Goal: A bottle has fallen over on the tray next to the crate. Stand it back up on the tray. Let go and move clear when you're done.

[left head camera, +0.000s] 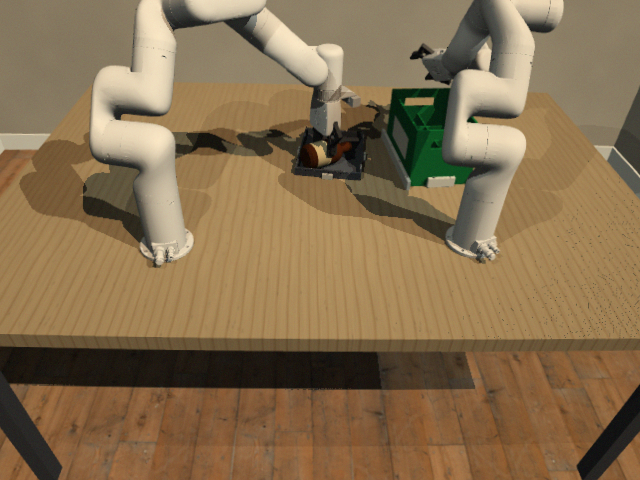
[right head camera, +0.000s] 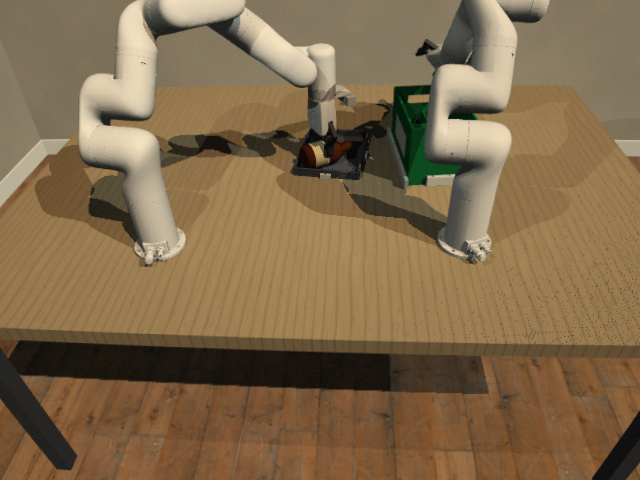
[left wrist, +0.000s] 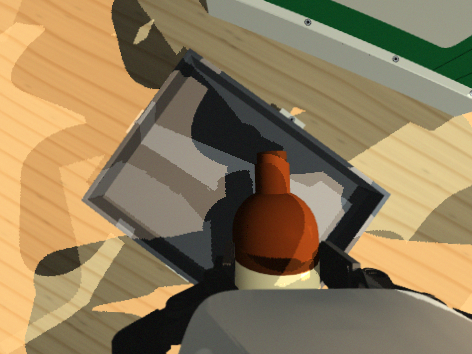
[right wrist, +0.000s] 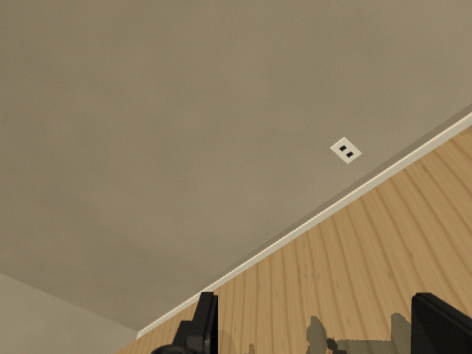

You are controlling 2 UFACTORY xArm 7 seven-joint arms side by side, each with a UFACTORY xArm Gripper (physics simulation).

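Frame: origin at the left arm's base, x left, y back, z up, level; metres.
Where they show: left gripper, fingertip midpoint: (left head camera: 324, 149) (right head camera: 323, 149) (left wrist: 276, 258); right gripper, fingertip midpoint: (left head camera: 419, 65) (right head camera: 426, 62) (right wrist: 313, 325); left arm's base, origin of the base link: (left head camera: 167, 244) (right head camera: 160, 244); right arm's base, origin of the base link: (left head camera: 470, 241) (right head camera: 463, 241).
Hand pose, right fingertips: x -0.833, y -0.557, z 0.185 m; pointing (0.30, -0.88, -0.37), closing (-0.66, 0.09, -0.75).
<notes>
Things, the pixels of their top centre, and the offset from my right fingertips. "spot": a spot on its surface instead.
- brown bottle, middle of its top: (left wrist: 285, 259) (right head camera: 327, 140) (left head camera: 328, 140) dx +0.369, dy +0.263, dz -0.106 m
- dark grey tray, middle of its top: (left wrist: 234, 197) (right head camera: 332, 148) (left head camera: 331, 148) dx +0.346, dy +0.218, dz -0.160 m
- green crate, middle of its top: (right head camera: 434, 104) (left head camera: 435, 107) dx +0.066, dy +0.290, dz -0.010 m
- pale strip, surface spot: (left wrist: 345, 51) (left head camera: 393, 155) spot: dx +0.169, dy +0.282, dz -0.163 m
A brown bottle (left head camera: 310, 155) (right head camera: 308, 155) (left wrist: 275, 225) with a cream label lies on its side in the dark grey tray (left head camera: 310, 171) (right head camera: 347, 175) (left wrist: 325, 150). Its neck points right in the head views. My left gripper (left head camera: 332, 145) (right head camera: 328, 145) (left wrist: 276, 258) points down and is shut on the bottle, one finger against each side near the top of the label. The bottle's base is hidden in the left wrist view. My right gripper (left head camera: 422, 66) (right wrist: 313, 325) is open and empty, raised above the crate's back.
The green crate (left head camera: 421, 160) (right head camera: 416, 160) (left wrist: 350, 22) stands right of the tray in the head views, partly hidden by my right arm. A pale strip (left head camera: 395, 161) (left wrist: 345, 51) runs along its near side. A wall rises behind the table.
</notes>
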